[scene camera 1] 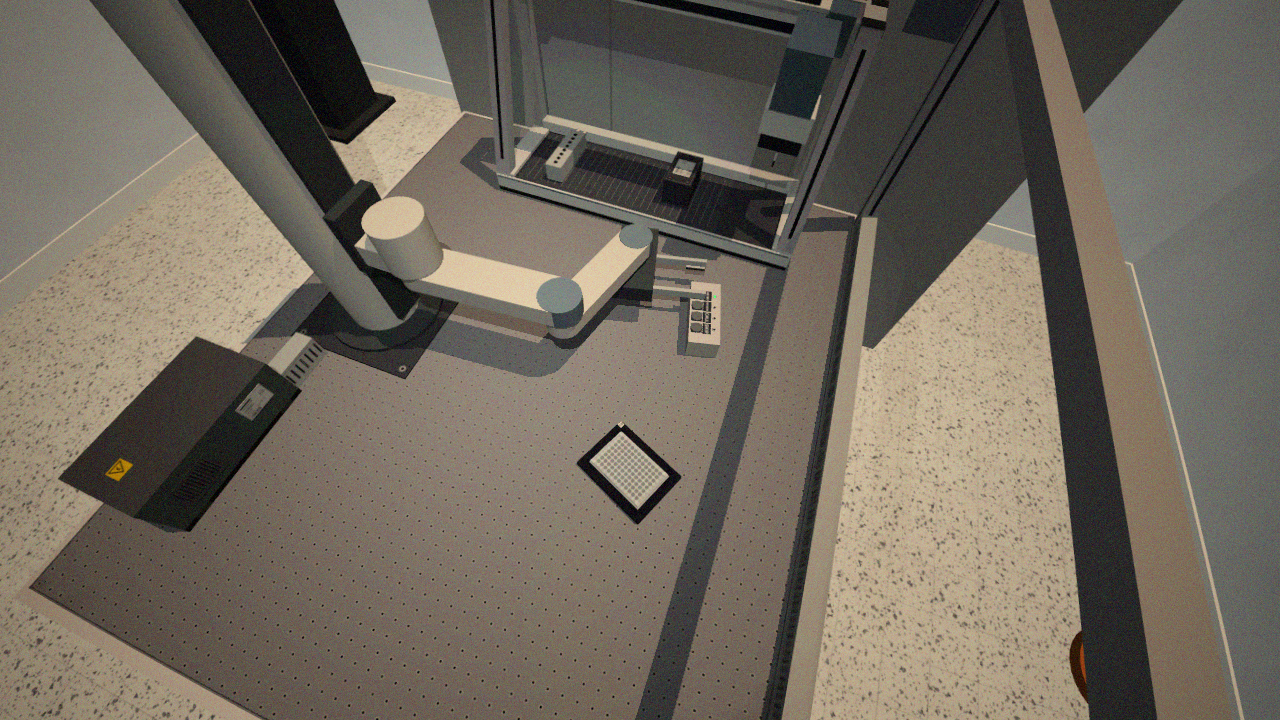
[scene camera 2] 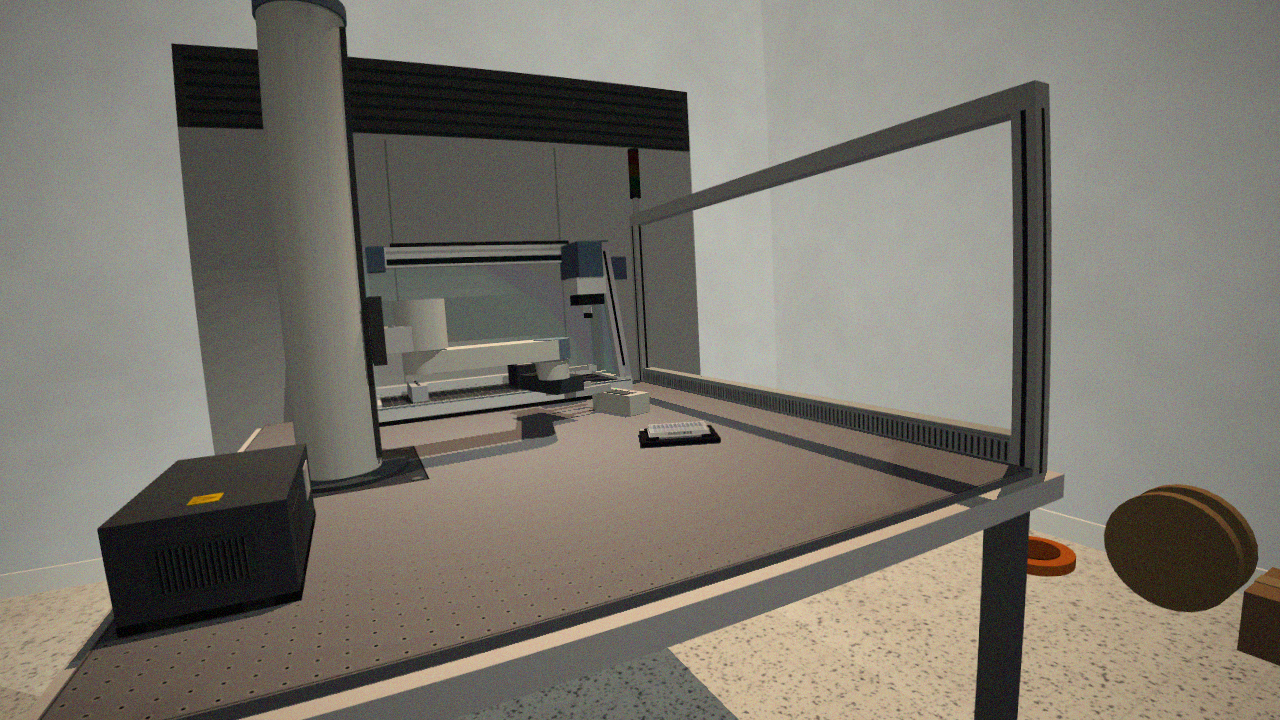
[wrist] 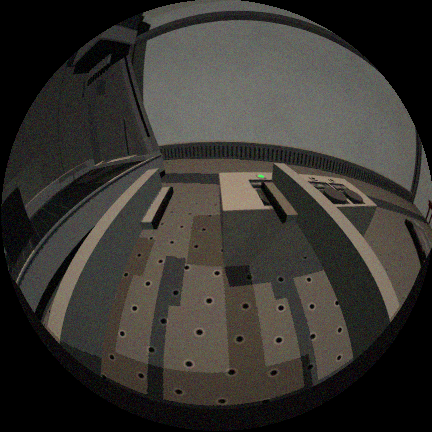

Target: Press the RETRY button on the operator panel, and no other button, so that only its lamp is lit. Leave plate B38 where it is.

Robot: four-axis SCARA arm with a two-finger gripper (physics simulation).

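The operator panel is a pale box with a row of several dark buttons on top. Their labels are too small to read. A green lamp is lit beside the end button nearest the back frame. My gripper is shut and holds nothing; its two long fingers stand apart. The right finger in the wrist view reaches over that end button and partly hides it; whether it touches cannot be told. The other finger is beyond the panel's end. Plate B38 lies flat on a black holder, apart from the gripper.
A metal frame with a dark deck stands behind the panel, close to the gripper. A dark box stands near the arm's column. A guard frame runs along the right table edge.
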